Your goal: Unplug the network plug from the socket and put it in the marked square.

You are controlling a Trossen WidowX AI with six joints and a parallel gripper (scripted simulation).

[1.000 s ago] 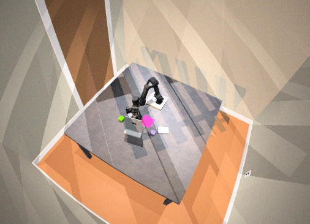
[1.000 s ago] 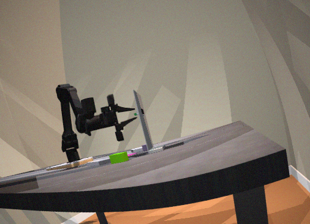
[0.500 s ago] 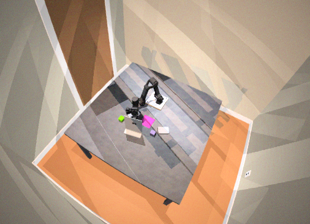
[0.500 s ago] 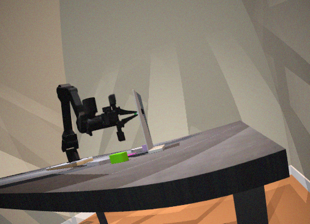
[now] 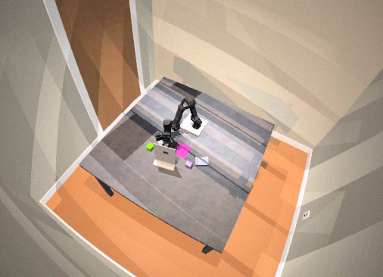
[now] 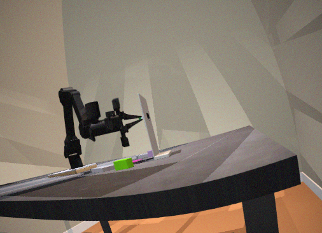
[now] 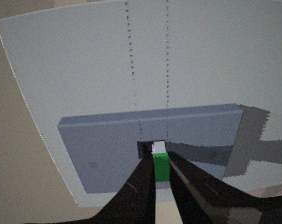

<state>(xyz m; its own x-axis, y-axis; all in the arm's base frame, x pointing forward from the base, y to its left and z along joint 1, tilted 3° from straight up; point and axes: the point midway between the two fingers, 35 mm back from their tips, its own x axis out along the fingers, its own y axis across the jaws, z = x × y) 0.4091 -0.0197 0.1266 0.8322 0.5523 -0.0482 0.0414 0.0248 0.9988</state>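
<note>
Now: gripper tip 60 mm above the upright grey panel, 20 mm short of it and 10 mm to the right of it.
</note>
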